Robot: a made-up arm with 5 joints.
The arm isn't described. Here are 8 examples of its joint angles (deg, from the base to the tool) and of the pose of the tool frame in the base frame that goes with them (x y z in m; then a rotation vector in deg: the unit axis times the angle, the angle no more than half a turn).
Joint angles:
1: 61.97 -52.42 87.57 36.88 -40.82
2: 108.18 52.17 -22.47 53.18 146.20
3: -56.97 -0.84 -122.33 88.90 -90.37
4: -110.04 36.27 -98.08 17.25 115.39
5: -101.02 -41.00 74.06 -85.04 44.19
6: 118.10 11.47 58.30 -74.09 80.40
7: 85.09 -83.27 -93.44 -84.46 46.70
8: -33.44 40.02 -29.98 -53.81 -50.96
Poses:
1: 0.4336 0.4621 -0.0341 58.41 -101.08 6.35
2: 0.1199 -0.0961 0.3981 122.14 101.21 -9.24
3: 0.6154 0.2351 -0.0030 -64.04 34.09 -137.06
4: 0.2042 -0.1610 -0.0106 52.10 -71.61 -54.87
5: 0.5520 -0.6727 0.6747 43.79 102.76 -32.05
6: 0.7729 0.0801 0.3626 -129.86 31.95 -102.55
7: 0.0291 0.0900 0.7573 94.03 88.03 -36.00
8: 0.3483 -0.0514 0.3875 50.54 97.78 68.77
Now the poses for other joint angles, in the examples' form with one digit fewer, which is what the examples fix.
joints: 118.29 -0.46 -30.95 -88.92 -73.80
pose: 0.322 0.078 0.589 -42.7 17.2 -142.9
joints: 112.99 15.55 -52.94 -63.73 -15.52
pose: 0.224 0.086 0.571 -112.6 12.5 -73.0
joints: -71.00 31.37 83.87 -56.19 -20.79
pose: 0.799 0.069 0.512 -21.6 173.5 -33.0
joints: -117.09 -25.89 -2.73 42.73 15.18
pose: 0.073 -0.084 0.667 94.3 -19.6 -116.6
